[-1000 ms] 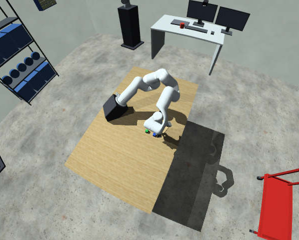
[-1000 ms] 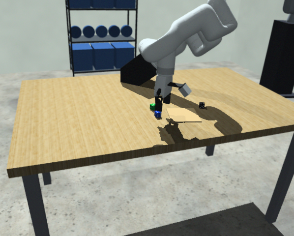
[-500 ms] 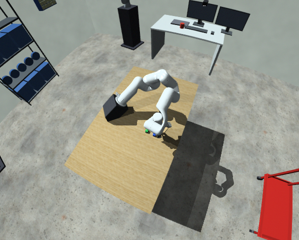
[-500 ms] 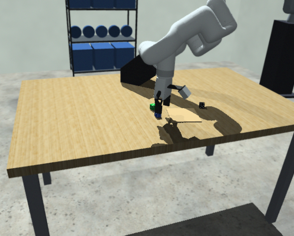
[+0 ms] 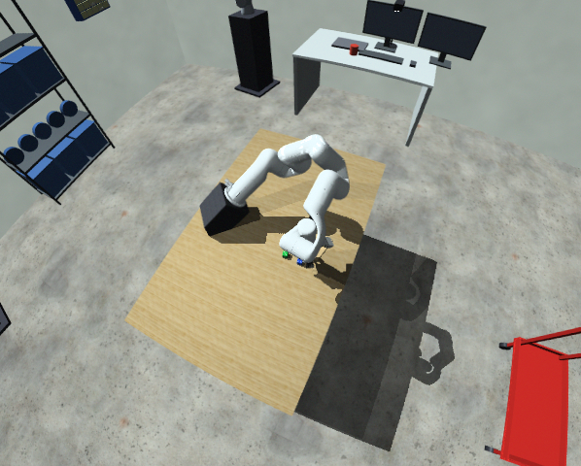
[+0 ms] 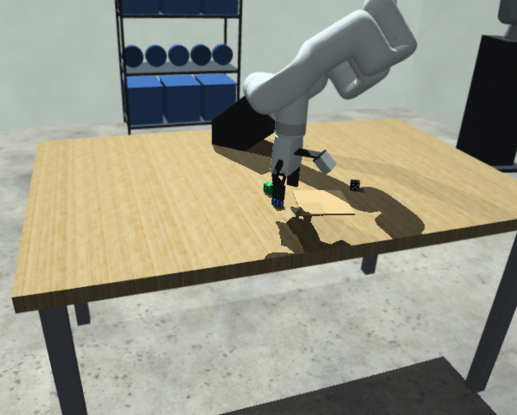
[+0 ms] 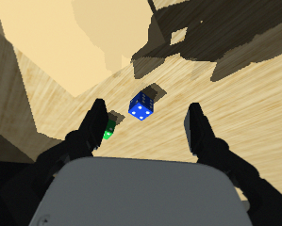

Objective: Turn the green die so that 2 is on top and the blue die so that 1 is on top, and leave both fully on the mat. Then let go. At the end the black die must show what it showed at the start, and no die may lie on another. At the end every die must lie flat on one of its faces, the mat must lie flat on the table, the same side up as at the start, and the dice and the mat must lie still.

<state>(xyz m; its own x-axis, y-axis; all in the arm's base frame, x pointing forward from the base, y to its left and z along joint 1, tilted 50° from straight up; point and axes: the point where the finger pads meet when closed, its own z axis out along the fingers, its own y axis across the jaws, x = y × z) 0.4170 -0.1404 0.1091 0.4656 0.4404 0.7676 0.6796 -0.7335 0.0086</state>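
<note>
The blue die is 40 mm below my hand, 20 mm behind it and 10 mm to the right of it. Also, from my hand: black die: 230 mm to the left, 100 mm behind, 40 mm below; then tan mat: 110 mm to the left, 50 mm below, 20 mm behind; then green die: 100 mm behind, 40 mm below, 20 mm to the right.
</note>
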